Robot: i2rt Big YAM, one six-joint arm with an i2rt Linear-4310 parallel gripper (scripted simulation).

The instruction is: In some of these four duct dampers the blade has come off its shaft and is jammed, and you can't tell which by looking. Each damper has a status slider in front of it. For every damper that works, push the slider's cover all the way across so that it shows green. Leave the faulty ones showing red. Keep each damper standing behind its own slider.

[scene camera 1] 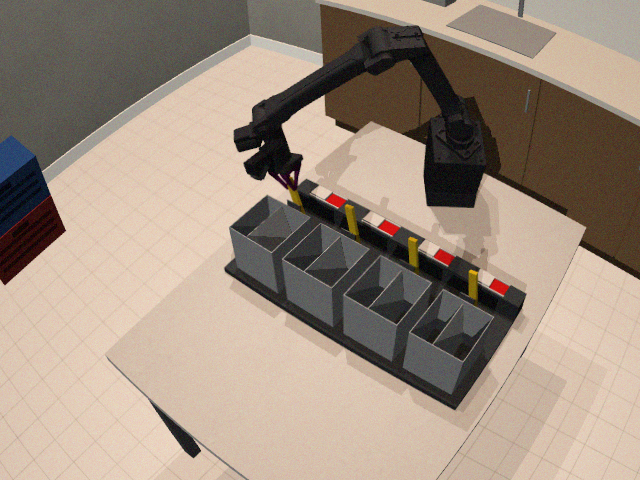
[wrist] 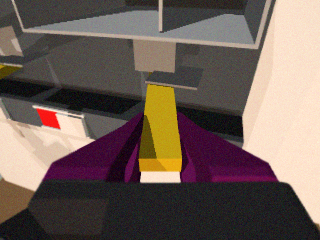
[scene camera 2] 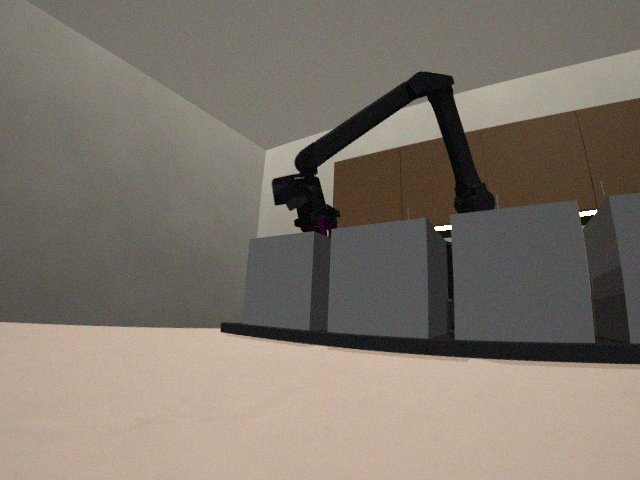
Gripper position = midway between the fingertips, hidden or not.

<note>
In view: the gripper point(scene camera 2: 325, 252), a damper point(scene camera 2: 390, 279), a damper point(scene camera 1: 264, 264), a damper point(scene camera 2: 520, 274) and a damper point(scene camera 1: 437, 366).
The gripper is seen too in scene camera 1 point(scene camera 1: 292, 189) and in the wrist view point(wrist: 160, 120).
</note>
